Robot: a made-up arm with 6 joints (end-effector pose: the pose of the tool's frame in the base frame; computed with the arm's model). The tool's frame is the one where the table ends. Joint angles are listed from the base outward.
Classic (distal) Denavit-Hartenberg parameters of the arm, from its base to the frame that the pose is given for. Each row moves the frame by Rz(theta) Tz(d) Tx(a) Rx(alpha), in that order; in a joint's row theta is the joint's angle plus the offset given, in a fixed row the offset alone. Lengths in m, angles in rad.
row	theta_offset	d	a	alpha
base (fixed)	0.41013	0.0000	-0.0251	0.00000
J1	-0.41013	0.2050	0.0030	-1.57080
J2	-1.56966	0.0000	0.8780	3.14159
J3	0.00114	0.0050	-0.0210	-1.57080
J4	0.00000	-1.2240	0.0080	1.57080
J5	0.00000	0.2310	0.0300	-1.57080
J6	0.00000	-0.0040	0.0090	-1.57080
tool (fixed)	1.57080	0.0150	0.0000	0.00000
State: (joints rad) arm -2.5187 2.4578 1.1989 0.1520 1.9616 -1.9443
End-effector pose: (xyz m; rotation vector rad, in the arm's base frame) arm -0.9246 -0.3527 -1.6002 -0.6371 -0.6720 -2.0937
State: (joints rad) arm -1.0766 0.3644 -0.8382 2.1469 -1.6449 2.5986
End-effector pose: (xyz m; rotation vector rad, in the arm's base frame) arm 0.5299 -0.7669 -0.0662 -0.6965 0.6038 -2.1004
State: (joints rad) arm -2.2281 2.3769 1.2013 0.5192 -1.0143 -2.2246
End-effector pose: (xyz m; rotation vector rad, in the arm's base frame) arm -0.9251 -0.8386 -1.5423 -2.1618 -1.4109 1.7591
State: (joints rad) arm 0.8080 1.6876 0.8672 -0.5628 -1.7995 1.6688
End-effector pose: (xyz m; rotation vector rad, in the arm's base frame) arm 1.2344 1.0241 -0.8981 0.4873 0.7585 -2.6979
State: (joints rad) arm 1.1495 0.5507 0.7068 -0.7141 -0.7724 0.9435
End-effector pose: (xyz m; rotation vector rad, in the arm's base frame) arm 0.8436 1.4796 1.0024 -1.5831 -1.2181 1.5305
